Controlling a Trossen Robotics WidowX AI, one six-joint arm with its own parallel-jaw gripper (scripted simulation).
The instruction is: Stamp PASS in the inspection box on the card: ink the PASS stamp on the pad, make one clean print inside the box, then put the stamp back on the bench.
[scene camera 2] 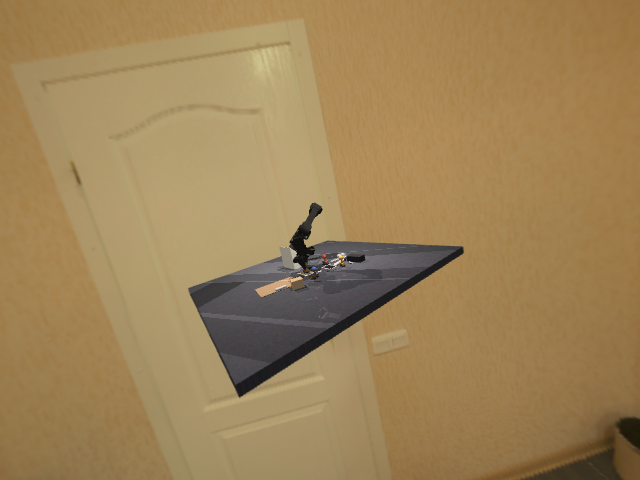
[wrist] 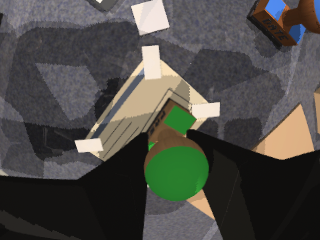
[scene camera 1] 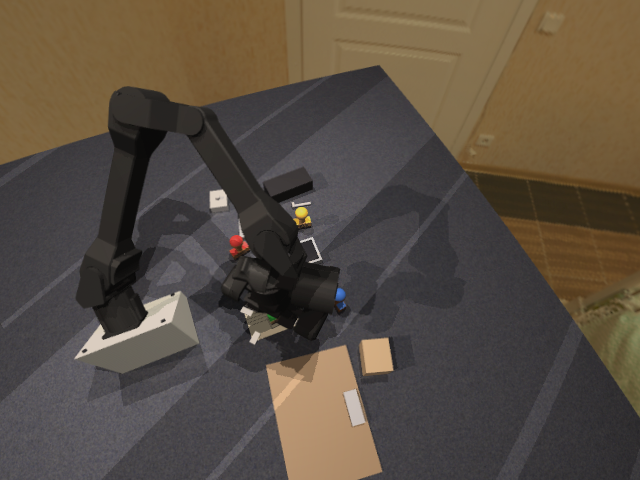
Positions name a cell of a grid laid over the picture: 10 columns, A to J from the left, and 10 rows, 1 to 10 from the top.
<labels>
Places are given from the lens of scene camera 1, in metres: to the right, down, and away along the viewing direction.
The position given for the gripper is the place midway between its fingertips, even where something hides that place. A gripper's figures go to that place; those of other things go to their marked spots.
gripper (scene camera 1: E7): -0.08, 0.14, 0.66
small cardboard box (scene camera 1: F8): 0.10, 0.21, 0.61
</labels>
